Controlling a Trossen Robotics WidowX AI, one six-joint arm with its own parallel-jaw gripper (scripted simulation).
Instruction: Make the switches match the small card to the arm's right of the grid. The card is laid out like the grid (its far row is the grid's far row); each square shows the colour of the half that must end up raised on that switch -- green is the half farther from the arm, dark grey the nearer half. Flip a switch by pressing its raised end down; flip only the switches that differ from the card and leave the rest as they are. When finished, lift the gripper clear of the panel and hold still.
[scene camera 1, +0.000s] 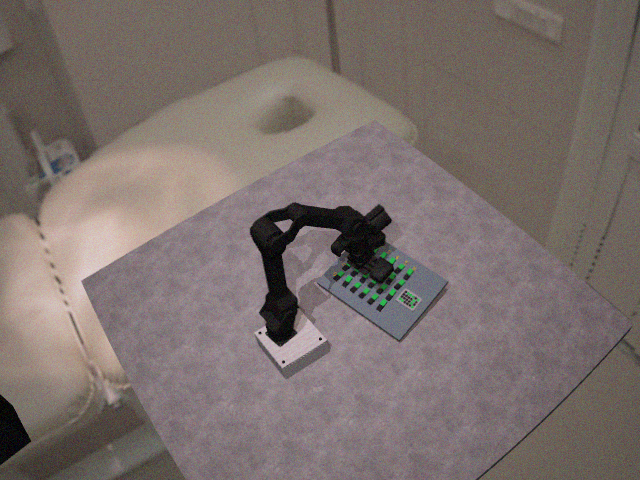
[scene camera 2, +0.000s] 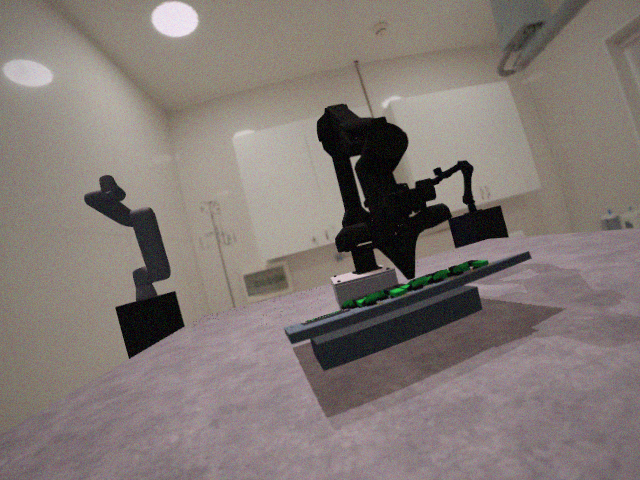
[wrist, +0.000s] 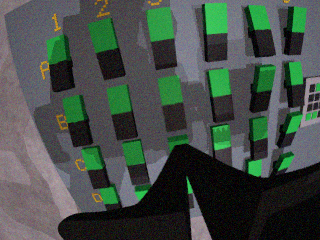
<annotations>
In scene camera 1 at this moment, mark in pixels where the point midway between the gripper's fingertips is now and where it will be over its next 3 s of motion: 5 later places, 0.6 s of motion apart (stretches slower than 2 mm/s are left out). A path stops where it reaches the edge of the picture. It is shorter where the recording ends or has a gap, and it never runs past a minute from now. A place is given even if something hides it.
My gripper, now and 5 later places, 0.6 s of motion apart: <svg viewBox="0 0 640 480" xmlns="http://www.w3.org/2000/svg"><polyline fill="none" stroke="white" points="366,273 366,274 366,274 365,266 379,280 379,287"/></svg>
</annotations>
